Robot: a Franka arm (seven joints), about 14 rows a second.
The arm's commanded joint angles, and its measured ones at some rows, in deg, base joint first. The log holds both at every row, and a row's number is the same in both.
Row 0, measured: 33.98, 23.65, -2.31, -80.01, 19.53, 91.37, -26.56
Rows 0 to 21, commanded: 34.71, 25.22, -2.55, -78.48, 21.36, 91.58, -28.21; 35.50, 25.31, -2.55, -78.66, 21.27, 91.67, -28.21; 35.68, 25.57, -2.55, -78.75, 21.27, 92.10, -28.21; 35.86, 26.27, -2.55, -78.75, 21.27, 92.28, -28.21; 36.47, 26.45, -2.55, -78.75, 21.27, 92.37, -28.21; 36.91, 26.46, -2.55, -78.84, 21.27, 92.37, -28.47; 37.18, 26.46, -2.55, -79.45, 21.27, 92.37, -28.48; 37.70, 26.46, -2.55, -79.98, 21.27, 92.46, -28.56; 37.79, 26.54, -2.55, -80.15, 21.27, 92.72, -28.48; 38.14, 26.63, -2.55, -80.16, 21.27, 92.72, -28.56; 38.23, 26.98, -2.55, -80.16, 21.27, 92.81, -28.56; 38.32, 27.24, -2.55, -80.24, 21.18, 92.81, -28.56; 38.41, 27.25, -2.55, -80.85, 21.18, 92.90, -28.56; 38.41, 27.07, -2.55, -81.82, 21.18, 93.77, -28.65; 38.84, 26.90, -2.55, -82.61, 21.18, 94.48, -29.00; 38.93, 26.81, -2.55, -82.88, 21.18, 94.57, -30.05; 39.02, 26.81, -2.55, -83.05, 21.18, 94.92, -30.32; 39.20, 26.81, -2.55, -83.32, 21.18, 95.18, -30.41; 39.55, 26.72, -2.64, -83.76, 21.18, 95.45, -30.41; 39.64, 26.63, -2.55, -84.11, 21.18, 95.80, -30.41; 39.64, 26.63, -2.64, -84.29, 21.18, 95.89, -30.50; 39.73, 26.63, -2.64, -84.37, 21.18, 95.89, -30.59
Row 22, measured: 38.96, 27.37, -1.90, -83.08, 19.80, 94.73, -28.78
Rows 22 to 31, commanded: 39.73, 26.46, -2.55, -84.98, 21.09, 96.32, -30.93; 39.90, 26.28, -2.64, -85.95, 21.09, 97.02, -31.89; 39.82, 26.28, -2.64, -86.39, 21.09, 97.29, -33.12; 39.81, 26.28, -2.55, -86.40, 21.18, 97.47, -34.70; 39.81, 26.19, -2.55, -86.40, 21.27, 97.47, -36.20; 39.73, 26.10, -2.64, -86.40, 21.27, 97.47, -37.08; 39.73, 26.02, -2.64, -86.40, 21.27, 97.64, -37.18; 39.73, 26.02, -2.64, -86.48, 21.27, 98.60, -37.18; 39.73, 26.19, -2.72, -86.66, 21.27, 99.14, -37.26; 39.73, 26.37, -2.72, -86.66, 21.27, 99.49, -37.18
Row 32, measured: 39.15, 27.30, -1.90, -85.08, 19.87, 97.17, -35.34
